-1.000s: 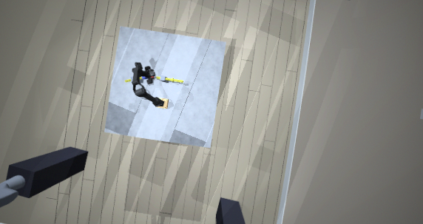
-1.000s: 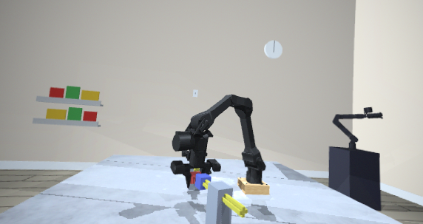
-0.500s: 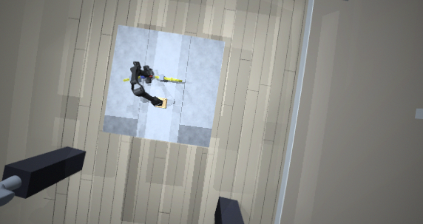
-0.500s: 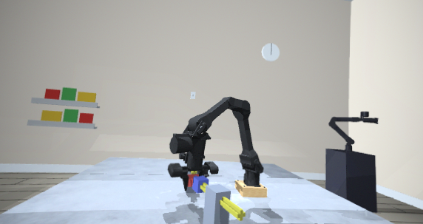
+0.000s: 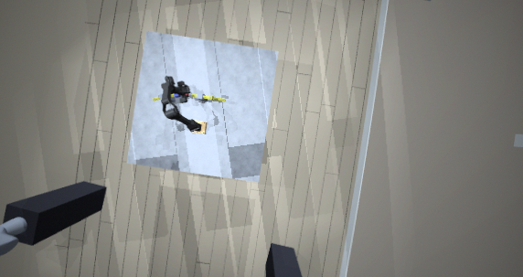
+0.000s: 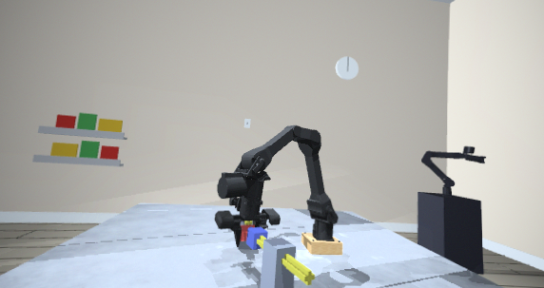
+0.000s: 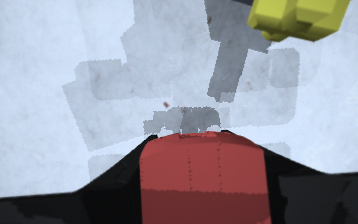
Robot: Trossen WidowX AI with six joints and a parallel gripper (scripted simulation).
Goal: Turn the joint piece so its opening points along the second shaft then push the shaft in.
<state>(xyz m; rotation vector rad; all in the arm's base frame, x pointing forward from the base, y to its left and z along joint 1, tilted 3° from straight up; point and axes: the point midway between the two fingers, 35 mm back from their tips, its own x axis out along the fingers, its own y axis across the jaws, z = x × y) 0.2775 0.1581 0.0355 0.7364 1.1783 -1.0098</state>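
The red joint piece is 40 mm above my gripper tip and 10 mm to the left of it.
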